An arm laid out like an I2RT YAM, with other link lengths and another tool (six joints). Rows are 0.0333 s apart.
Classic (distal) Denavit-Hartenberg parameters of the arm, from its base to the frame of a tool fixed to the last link. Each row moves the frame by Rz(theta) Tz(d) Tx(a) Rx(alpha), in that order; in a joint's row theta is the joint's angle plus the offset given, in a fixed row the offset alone. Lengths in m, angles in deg.
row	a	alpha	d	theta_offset
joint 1	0.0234	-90	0.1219	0
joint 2	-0.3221	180	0	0
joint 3	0.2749	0	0	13.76
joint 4	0.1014	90	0.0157	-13.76
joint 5	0	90	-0.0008	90
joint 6	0.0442	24.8	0.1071	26.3
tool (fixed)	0	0	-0.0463	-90
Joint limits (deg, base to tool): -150..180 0..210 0..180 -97..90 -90..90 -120..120
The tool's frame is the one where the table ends.
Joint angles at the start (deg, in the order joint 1, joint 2, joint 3, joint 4, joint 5, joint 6):
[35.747, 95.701, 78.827, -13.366, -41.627, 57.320]
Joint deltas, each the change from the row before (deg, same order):
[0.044, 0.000, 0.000, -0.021, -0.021, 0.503]
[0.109, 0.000, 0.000, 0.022, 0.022, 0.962]
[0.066, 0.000, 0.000, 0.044, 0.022, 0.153]
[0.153, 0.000, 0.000, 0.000, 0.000, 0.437]
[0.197, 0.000, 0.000, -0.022, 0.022, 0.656]
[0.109, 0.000, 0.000, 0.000, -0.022, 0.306]
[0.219, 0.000, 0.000, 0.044, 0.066, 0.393]
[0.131, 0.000, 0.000, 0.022, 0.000, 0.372]
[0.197, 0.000, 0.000, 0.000, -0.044, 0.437]
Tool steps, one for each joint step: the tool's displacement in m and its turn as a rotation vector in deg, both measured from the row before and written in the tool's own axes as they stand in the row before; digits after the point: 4 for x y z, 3 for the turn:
[-0.0007, -0.0001, -0.0001, -0.232, -0.062, 0.444]
[-0.0014, -0.0004, -0.0001, -0.392, -0.074, 0.817]
[-0.0006, -0.0002, 0.0001, -0.029, -0.034, 0.096]
[-0.0014, -0.0002, 0.0001, -0.196, -0.136, 0.327]
[-0.0019, -0.0002, 0.0001, -0.315, -0.154, 0.511]
[-0.0010, -0.0001, 0.0001, -0.138, -0.118, 0.228]
[-0.0018, -0.0002, 0.0003, -0.148, -0.125, 0.241]
[-0.0012, -0.0002, 0.0001, -0.149, -0.114, 0.271]
[-0.0018, -0.0001, 0.0001, -0.204, -0.217, 0.306]

